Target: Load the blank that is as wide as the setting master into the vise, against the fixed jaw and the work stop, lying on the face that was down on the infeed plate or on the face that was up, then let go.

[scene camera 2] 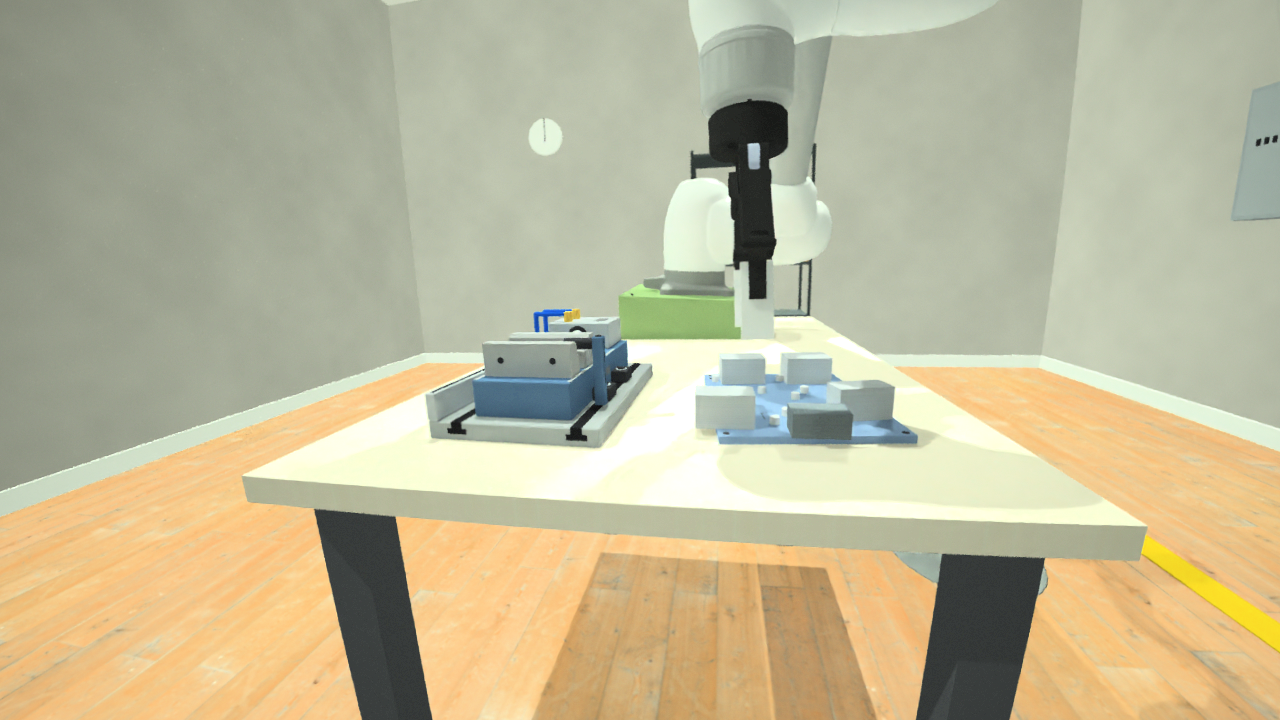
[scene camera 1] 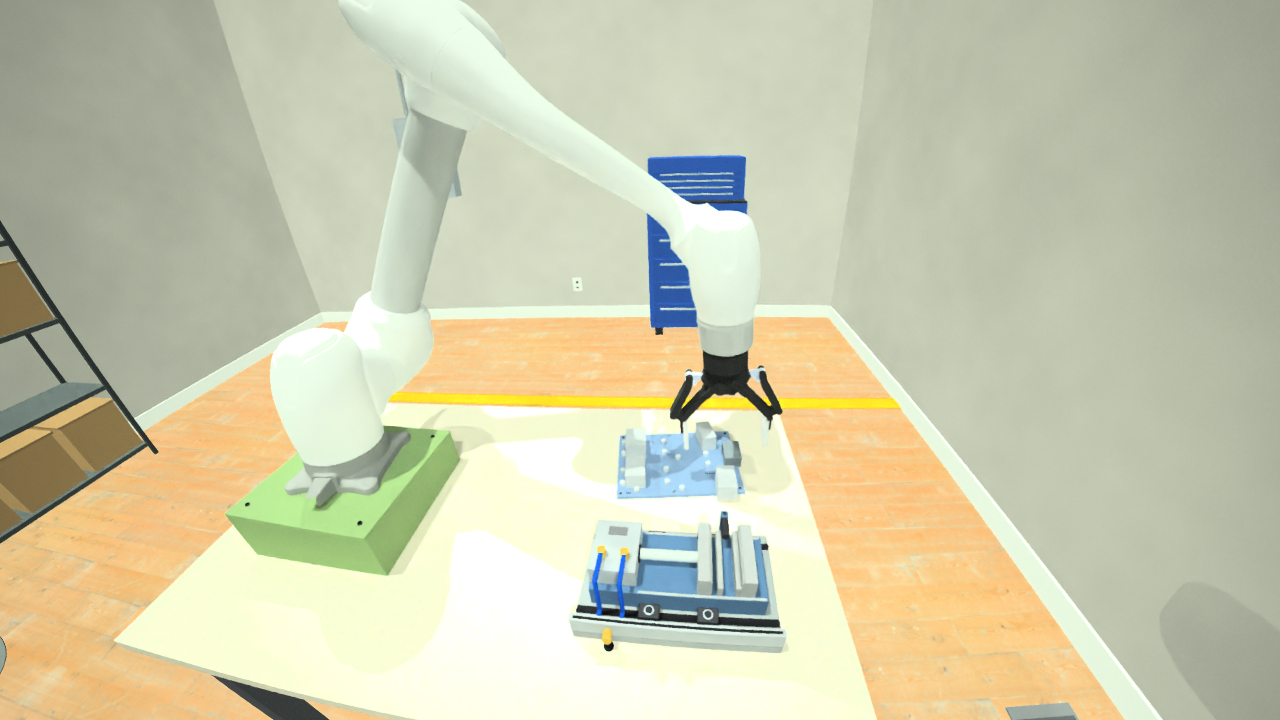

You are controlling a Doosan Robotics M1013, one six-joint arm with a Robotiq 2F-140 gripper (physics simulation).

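Places are measured from the arm's base along level axes (x up, y right, z ahead), in centimetres.
Pixels of known places: gripper, fingertip midpoint: (scene camera 2: 751, 331) (scene camera 1: 725, 443); arm's base at its link origin: (scene camera 2: 693, 291) (scene camera 1: 352, 463).
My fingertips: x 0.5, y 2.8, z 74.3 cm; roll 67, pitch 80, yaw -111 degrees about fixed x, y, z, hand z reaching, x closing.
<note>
For each thing: its top centre in the pictures, then the offset to it from my fingertips. "spot": a spot on its surface instead.
- dark grey block at its top centre: (scene camera 2: 819, 408) (scene camera 1: 731, 449) dx -7.2, dy -5.9, dz +3.7 cm
- vise at its top centre: (scene camera 2: 558, 326) (scene camera 1: 679, 550) dx -0.6, dy +21.8, dz -12.6 cm
- dark upright work stop at a spot on its surface: (scene camera 2: 599, 368) spot: dx -4.2, dy +15.9, dz -3.6 cm
- grey unit at a spot on its surface: (scene camera 1: 617, 537) spot: dx -0.9, dy +18.2, dz -21.5 cm
My gripper (scene camera 1: 725, 436) (scene camera 2: 756, 317) is open and empty, above the blue infeed plate (scene camera 1: 626, 491) (scene camera 2: 905, 438). A pale blank (scene camera 1: 726, 484) (scene camera 2: 725, 407) sits at the plate's edge nearest the vise. Another pale blank (scene camera 1: 706, 436) (scene camera 2: 860, 399) and the dark grey block (scene camera 1: 731, 453) (scene camera 2: 819, 421), apparently the setting master, are at the right in scene camera 1. Two more blanks (scene camera 2: 742, 368) (scene camera 2: 805, 368) stand at the plate's far side in scene camera 2. The vise (scene camera 1: 666, 574) (scene camera 2: 529, 396) has its fixed jaw (scene camera 1: 746, 561) (scene camera 2: 528, 360) and a dark upright work stop (scene camera 1: 724, 523) (scene camera 2: 599, 368); no blank shows between its jaws. Matching widths are hard to tell.
Small pale pegs stand on the plate between the blanks. The vise has a grey unit (scene camera 1: 617, 537) with blue hoses (scene camera 1: 621, 586) and a grey base (scene camera 1: 680, 634) (scene camera 2: 514, 431). The arm stands on a green block (scene camera 1: 308, 541) (scene camera 2: 675, 313) across the table.
</note>
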